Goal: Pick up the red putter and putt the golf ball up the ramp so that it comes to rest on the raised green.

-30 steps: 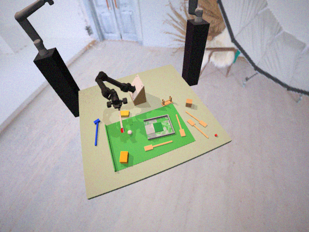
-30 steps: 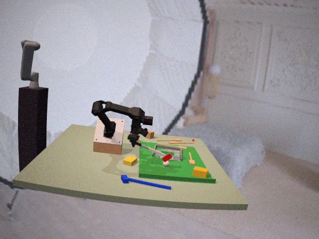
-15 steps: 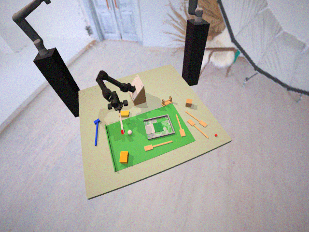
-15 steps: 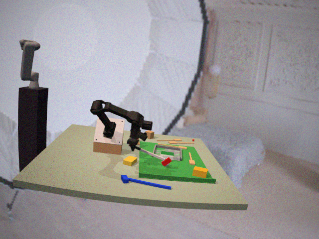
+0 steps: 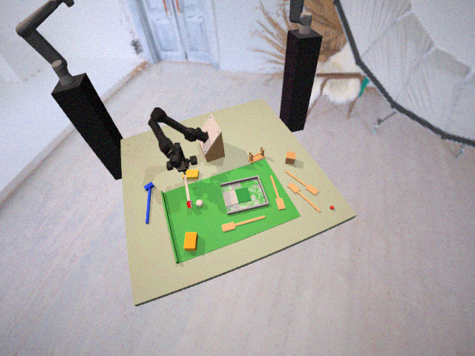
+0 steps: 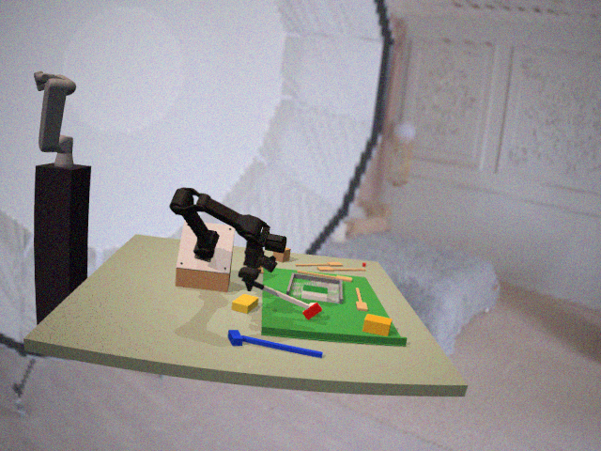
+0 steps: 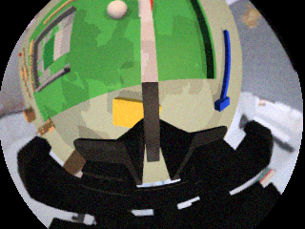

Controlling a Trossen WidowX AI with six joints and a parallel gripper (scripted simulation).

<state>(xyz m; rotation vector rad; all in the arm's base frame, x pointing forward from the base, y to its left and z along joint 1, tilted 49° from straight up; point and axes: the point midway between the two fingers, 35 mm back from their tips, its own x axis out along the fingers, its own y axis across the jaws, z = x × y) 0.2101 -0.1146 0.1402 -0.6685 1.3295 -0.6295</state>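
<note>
My gripper tip is 120 mm short of the red putter. The rest, counted from my gripper tip: green mat 270 mm ahead, 200 mm to the left, 80 mm below; then white golf ball 230 mm ahead, 50 mm to the left, 50 mm below; then blue putter 110 mm ahead, 270 mm to the right, 60 mm below.
</note>
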